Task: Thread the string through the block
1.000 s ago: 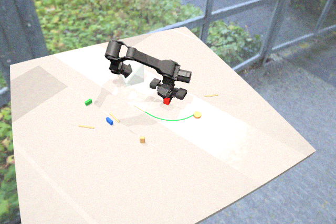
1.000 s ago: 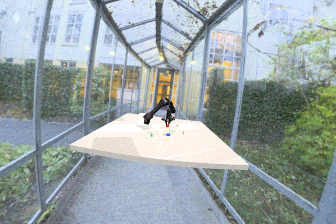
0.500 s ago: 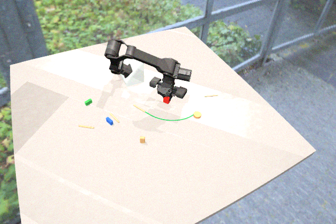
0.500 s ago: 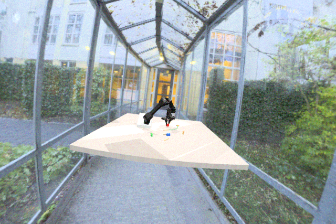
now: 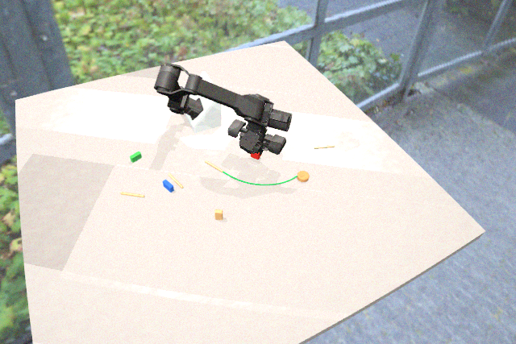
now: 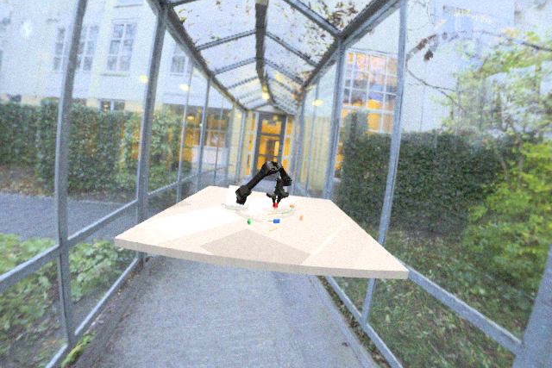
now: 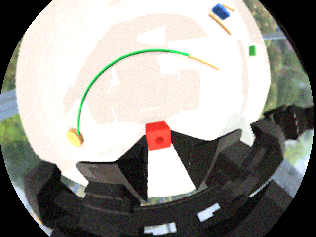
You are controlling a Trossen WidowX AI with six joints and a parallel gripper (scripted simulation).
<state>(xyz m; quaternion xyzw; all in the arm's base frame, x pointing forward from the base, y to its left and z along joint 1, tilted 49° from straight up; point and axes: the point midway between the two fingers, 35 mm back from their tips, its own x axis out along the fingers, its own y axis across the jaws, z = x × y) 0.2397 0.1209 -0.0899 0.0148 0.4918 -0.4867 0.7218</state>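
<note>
Right now my gripper tip is 14 cm to the left of the thin wooden stick, 3 cm above it and 1 cm short of it. The rest, counted from my gripper tip: red block (right at my gripper tip); then wooden block (20 cm ahead, 19 cm to the right, 1 cm below); then round wooden button (13 cm ahead, 12 cm to the left, 2 cm below).
</note>
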